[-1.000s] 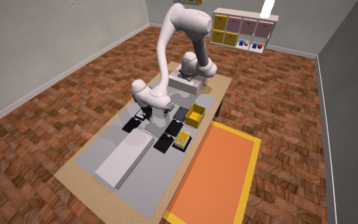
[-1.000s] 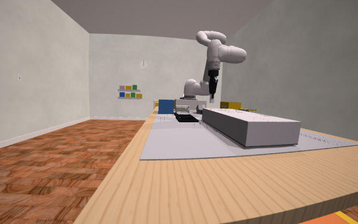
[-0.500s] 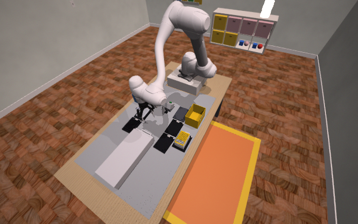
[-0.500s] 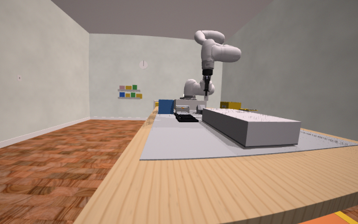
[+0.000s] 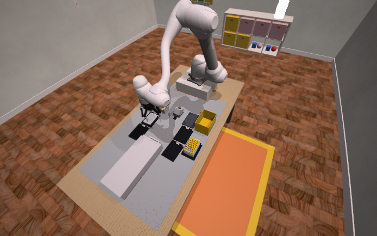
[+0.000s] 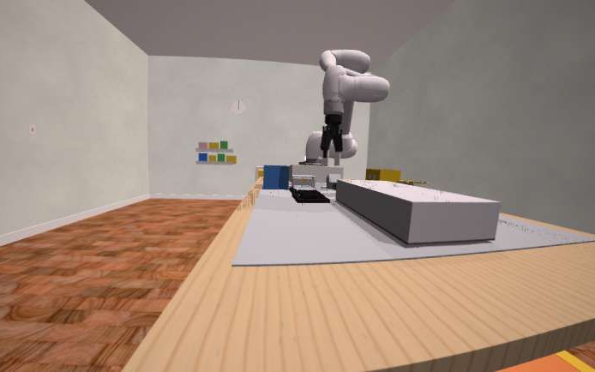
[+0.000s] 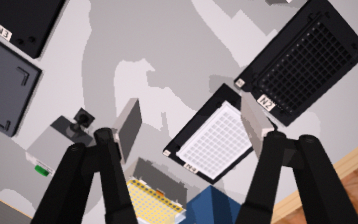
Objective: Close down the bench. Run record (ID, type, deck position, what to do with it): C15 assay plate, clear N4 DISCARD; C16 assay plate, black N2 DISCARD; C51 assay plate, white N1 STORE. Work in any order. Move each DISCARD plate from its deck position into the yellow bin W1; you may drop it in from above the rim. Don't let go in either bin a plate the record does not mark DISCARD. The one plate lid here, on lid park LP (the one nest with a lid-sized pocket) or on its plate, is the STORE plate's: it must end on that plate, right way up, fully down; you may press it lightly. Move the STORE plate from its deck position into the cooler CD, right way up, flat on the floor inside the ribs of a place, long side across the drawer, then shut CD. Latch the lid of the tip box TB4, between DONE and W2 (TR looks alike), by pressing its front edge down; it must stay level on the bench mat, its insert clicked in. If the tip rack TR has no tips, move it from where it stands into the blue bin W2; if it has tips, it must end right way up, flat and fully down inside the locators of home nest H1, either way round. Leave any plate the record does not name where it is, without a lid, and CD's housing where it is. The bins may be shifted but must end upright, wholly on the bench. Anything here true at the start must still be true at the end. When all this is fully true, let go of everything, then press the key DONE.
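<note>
My hand is 14 cm above the pale plate, 12 cm to the left of it and 4 cm past it. From my hand the other things lie so: black nest N4: 15 cm below, 12 cm to the right, 4 cm behind; tip box TB4: 22 cm behind, 12 cm to the right, 11 cm below; black assay plate: 14 cm below, 13 cm ahead, 10 cm to the right.
</note>
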